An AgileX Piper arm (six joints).
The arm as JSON. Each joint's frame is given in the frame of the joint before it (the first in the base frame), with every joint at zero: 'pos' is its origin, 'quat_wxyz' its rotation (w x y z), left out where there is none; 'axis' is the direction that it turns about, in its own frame. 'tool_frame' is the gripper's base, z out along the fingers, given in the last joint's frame.
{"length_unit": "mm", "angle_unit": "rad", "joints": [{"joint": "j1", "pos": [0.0, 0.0, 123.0], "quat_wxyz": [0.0, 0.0, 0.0, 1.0], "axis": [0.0, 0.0, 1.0]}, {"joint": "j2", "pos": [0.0, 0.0, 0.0], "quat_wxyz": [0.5, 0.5, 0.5, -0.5], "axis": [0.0, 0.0, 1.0]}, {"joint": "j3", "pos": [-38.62, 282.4, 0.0], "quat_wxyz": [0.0, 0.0, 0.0, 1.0], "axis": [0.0, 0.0, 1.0]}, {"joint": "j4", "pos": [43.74, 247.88, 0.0], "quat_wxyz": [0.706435, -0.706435, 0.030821, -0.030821], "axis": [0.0, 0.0, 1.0]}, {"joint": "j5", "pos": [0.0, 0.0, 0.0], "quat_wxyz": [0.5, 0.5, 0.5, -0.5], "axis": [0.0, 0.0, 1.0]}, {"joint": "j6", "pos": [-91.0, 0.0, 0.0], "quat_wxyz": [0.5, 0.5, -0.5, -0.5], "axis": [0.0, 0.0, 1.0]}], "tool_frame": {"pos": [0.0, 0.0, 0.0]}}
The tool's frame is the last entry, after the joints.
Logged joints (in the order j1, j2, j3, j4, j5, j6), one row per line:
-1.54 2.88 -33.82 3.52 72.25 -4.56
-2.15 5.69 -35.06 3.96 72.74 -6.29
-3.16 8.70 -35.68 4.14 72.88 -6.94
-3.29 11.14 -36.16 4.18 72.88 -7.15
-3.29 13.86 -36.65 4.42 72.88 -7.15
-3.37 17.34 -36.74 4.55 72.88 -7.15
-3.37 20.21 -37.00 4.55 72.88 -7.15
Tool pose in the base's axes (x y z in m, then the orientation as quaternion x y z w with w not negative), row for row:
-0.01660 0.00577 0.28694 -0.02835 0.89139 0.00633 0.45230
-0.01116 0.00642 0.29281 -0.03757 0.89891 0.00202 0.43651
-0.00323 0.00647 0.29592 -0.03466 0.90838 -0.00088 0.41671
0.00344 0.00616 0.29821 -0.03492 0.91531 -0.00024 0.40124
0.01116 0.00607 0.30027 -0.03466 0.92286 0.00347 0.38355
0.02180 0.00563 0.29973 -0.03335 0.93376 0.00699 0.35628
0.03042 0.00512 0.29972 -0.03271 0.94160 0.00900 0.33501
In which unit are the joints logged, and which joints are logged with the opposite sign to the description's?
The joints are logged in degrees. Opposite sign: none.
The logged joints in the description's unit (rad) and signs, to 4 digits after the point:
-0.0269 0.0503 -0.5903 0.0614 1.2610 -0.0796
-0.0375 0.0993 -0.6119 0.0691 1.2696 -0.1098
-0.0552 0.1518 -0.6227 0.0723 1.2720 -0.1211
-0.0574 0.1944 -0.6311 0.0730 1.2720 -0.1248
-0.0574 0.2419 -0.6397 0.0771 1.2720 -0.1248
-0.0588 0.3026 -0.6412 0.0794 1.2720 -0.1248
-0.0588 0.3527 -0.6458 0.0794 1.2720 -0.1248

